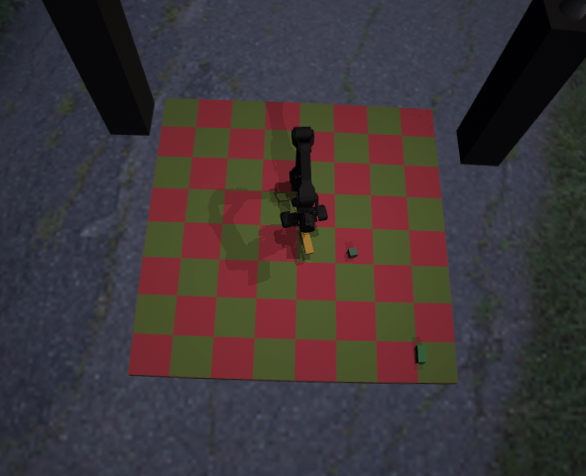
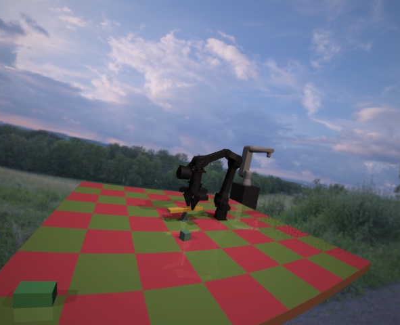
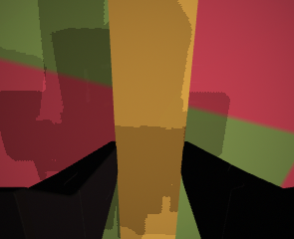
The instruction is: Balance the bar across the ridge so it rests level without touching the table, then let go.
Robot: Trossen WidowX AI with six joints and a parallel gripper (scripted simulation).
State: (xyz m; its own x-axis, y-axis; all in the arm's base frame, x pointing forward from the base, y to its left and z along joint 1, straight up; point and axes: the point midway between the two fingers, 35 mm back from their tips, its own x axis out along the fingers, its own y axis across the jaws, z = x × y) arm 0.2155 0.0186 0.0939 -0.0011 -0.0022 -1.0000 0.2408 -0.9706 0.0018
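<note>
Now: gripper tip 30 mm short of the orange bar and 10 mm to the right of it. Round my gripper tip: dark green cube (100 mm ahead, 210 mm to the left, 40 mm below).
</note>
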